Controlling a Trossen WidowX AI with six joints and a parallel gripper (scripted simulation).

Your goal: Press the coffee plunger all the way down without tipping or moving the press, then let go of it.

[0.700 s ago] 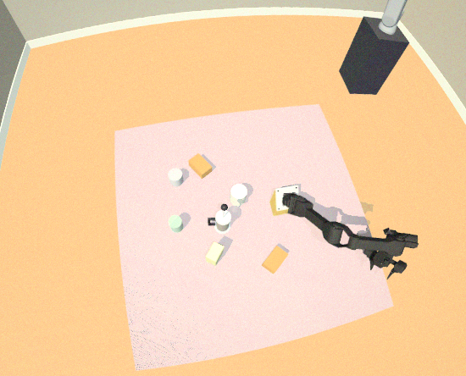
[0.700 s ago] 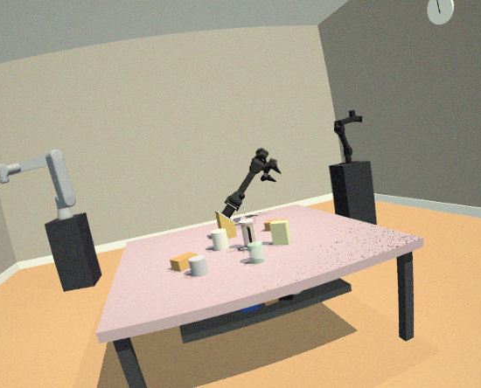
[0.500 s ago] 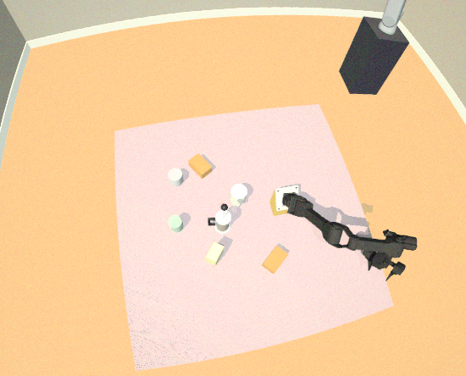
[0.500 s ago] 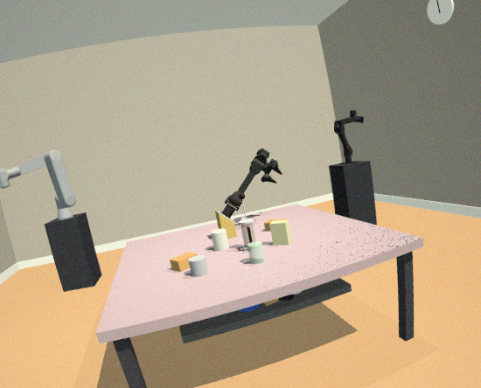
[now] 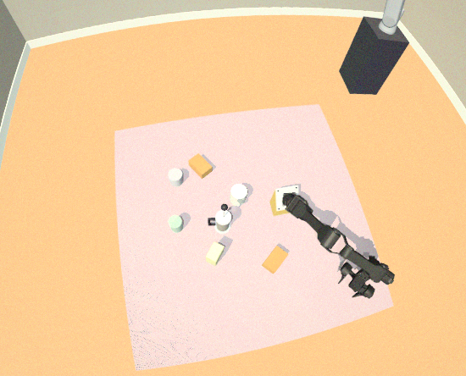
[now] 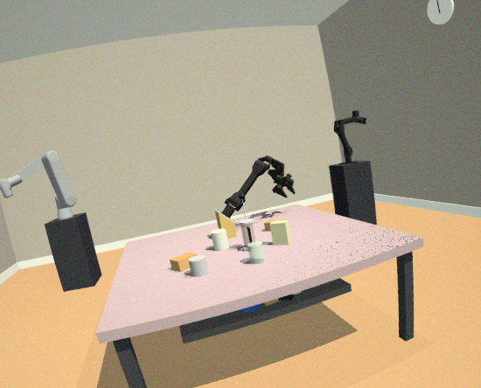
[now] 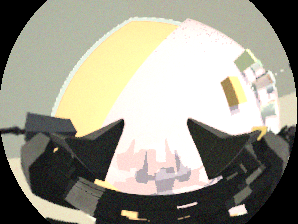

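The coffee press lies 52 cm ahead of my gripper tip and 42 cm to the right of it. Also, from my gripper tip: green cylinder: 72 cm ahead, 43 cm to the right, 9 cm below; pale yellow block: 55 cm ahead, 27 cm to the right, 7 cm below.
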